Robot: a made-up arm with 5 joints.
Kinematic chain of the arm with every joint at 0, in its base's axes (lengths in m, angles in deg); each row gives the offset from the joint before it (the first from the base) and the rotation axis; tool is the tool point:
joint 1: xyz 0 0 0.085 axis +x
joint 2: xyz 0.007 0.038 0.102 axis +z
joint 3: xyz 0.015 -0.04 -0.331 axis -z
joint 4: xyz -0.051 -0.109 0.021 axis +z
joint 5: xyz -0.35 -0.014 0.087 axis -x
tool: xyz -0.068 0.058 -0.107
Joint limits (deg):
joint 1: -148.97..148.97
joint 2: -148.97..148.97
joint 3: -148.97..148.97
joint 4: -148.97..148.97
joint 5: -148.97..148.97
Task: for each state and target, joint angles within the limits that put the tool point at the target. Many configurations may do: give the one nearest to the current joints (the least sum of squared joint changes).
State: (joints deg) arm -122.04 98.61 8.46 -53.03 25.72
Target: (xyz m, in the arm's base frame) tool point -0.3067 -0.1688 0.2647
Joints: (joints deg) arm -125.83 82.71 26.27 -57.73 22.48
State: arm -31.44 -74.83 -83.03 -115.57 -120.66
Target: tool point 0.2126 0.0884 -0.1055
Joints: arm -57.34 -80.55 -75.91 -122.13 -111.09
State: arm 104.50 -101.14 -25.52 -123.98 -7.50
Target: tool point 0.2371 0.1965 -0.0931
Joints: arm 83.83 -88.79 -30.17 -135.64 -11.34
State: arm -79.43 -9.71 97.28 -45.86 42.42
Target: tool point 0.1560 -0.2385 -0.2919
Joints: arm -89.84 -0.59 83.46 -47.81 41.49
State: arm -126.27 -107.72 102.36 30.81 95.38
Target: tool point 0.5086 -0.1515 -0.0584
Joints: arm -97.10 -115.41 106.70 33.72 112.99
